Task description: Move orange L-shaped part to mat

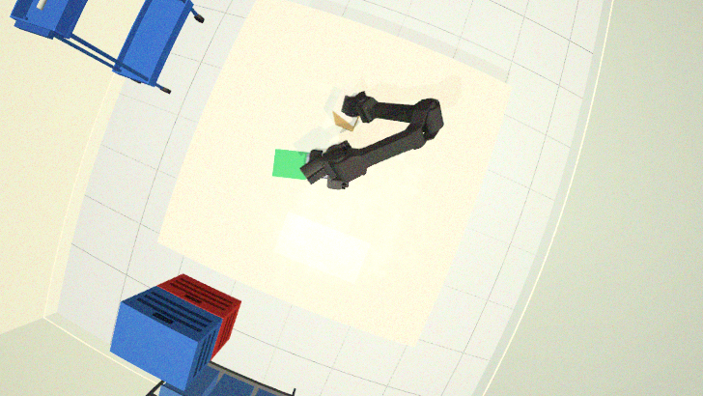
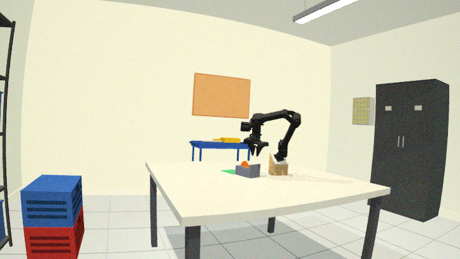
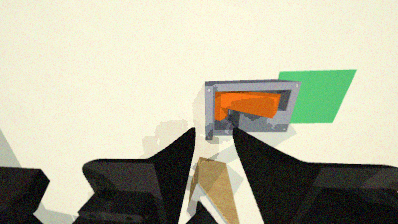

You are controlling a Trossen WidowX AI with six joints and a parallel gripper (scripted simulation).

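My gripper tip is now 4 cm to the left of the orange L-shaped part and 10 cm above it. From my gripper tip the other things lie so: green mat 3 cm ahead, 22 cm to the right, 16 cm below.
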